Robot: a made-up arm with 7 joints.
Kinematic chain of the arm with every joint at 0, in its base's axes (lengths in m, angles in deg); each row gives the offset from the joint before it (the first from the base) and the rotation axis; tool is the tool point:
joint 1: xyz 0 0.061 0 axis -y
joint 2: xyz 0 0.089 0 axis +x
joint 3: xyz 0 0 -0.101 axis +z
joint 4: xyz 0 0 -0.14 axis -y
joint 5: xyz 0 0 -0.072 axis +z
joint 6: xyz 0 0 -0.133 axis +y
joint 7: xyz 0 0 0 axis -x
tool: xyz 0 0 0
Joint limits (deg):
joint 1: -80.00..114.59
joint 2: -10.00..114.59
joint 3: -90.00..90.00
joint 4: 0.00..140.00
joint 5: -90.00..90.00
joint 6: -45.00..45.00
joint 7: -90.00..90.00
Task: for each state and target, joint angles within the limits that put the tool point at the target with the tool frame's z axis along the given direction. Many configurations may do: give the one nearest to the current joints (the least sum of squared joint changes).
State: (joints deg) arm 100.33 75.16 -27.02 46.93 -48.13 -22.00 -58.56
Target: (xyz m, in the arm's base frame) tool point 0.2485 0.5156 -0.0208 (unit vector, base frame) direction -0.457 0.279 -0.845
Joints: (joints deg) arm 76.80 60.56 -43.94 14.31 -64.06 -25.63 -82.95
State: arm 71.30 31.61 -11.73 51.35 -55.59 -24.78 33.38
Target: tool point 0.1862 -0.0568 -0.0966 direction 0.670 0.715 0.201
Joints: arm 48.81 -2.72 -75.77 97.76 -30.37 -45.00 31.33
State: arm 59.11 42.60 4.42 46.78 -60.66 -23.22 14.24
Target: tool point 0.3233 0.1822 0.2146 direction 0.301 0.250 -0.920
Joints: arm 96.80 4.16 2.30 58.58 -44.13 -43.98 -15.54
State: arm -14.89 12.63 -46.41 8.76 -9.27 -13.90 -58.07
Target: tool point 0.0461 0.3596 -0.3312 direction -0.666 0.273 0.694
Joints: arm -8.69 54.61 -55.63 55.73 -22.77 -19.47 -24.91
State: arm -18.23 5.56 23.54 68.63 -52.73 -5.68 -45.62
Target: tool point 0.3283 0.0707 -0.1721 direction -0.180 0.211 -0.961
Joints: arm 33.75 -5.29 -15.44 63.83 -84.68 -25.17 -66.67
